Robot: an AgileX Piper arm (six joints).
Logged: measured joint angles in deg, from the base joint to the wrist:
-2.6 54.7 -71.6 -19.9 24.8 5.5
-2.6 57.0 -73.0 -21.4 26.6 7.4
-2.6 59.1 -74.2 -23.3 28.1 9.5
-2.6 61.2 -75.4 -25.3 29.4 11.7
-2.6 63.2 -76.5 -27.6 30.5 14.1
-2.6 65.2 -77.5 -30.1 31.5 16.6
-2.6 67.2 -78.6 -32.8 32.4 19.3
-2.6 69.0 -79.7 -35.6 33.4 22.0
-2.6 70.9 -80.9 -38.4 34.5 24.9
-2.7 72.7 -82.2 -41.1 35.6 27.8
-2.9 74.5 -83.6 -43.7 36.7 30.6
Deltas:
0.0 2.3 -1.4 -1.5 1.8 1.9
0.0 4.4 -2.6 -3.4 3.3 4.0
0.0 6.5 -3.8 -5.4 4.6 6.2
0.0 8.5 -4.9 -7.7 5.7 8.6
0.0 10.5 -5.9 -10.2 6.7 11.1
0.0 12.5 -7.0 -12.9 7.6 13.8
0.0 14.3 -8.1 -15.7 8.6 16.5
0.0 16.2 -9.3 -18.5 9.7 19.4
-0.1 18.0 -10.6 -21.2 10.8 22.3
-0.3 19.8 -12.0 -23.8 11.9 25.1

